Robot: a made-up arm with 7 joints.
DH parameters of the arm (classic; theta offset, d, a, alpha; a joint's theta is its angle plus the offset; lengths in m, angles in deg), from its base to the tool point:
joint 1: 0 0.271 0 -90
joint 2: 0 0 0 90
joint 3: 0 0.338 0.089 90
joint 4: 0 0 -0.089 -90
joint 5: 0 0.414 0 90
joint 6: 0 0 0.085 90
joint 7: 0 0 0 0
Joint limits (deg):
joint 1: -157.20..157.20
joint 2: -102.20..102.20
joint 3: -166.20..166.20
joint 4: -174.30..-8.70
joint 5: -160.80..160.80
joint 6: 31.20..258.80
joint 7: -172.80..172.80
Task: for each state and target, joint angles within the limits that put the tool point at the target. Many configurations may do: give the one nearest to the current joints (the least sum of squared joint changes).
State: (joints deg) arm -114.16 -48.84 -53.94 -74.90 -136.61 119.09 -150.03
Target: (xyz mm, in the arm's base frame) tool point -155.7 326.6 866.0
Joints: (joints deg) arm -128.82 -63.96 -38.65 -88.27 -137.38 128.98 -150.03
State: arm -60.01 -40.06 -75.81 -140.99 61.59 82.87 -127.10
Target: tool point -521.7 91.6 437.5
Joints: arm -98.31 -51.31 -78.19 -125.62 61.68 82.66 -127.10
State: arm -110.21 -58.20 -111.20 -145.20 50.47 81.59 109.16
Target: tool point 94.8 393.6 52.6
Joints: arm -146.41 -35.45 -143.90 -142.44 50.09 85.17 109.16
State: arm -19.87 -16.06 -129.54 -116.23 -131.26 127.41 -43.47
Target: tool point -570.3 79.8 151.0
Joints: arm -37.58 -35.18 -152.72 -114.43 -132.08 122.33 -43.47
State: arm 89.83 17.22 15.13 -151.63 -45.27 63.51 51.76
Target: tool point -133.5 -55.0 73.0
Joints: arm 109.12 45.67 53.09 -174.30 -36.74 64.28 51.76
